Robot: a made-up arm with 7 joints.
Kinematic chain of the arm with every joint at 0, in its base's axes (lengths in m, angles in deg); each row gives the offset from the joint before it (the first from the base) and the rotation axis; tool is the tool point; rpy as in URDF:
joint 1: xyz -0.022 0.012 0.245 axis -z
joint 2: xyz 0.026 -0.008 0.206 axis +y
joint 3: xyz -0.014 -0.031 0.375 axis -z
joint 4: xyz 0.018 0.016 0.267 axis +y
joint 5: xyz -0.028 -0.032 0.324 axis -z
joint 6: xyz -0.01 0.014 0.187 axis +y
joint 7: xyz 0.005 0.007 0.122 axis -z
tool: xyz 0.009 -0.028 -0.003 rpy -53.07 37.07 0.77
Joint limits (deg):
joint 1: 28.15..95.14
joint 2: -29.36..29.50
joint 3: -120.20..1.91
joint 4: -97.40..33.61
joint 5: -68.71..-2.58
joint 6: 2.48..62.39
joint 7: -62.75..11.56
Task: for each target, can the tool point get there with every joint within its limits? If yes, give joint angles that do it. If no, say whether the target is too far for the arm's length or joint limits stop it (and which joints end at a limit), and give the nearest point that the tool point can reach.
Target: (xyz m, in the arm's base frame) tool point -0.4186 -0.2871 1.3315
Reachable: yes | joints 55.60 23.72 -56.61 -75.36 -46.60 21.09 -46.58
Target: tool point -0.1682 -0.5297 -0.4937
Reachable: no: joint limits stop it (at a limit: joint 2, joint 3, joint 4, joint 5, joint 6, joint 7) | nearest point -0.2263 -0.7448 0.7655 | short by 1.279 m
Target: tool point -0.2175 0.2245 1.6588
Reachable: yes | joints 76.39 -8.88 -57.06 -16.18 -20.72 22.12 -33.30
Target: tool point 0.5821 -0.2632 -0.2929
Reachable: no: joint limits stop it (at a limit: joint 1, joint 2, joint 3, joint 4, joint 5, joint 6, joint 7) | nearest point 0.2134 -0.7357 0.7655 | short by 1.216 m
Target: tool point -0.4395 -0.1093 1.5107
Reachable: yes | joints 72.53 11.12 -59.18 -52.98 -8.11 21.07 -23.76
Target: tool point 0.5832 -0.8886 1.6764
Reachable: no: too far | nearest point 0.4324 -0.6642 1.4313 | short by 0.365 m
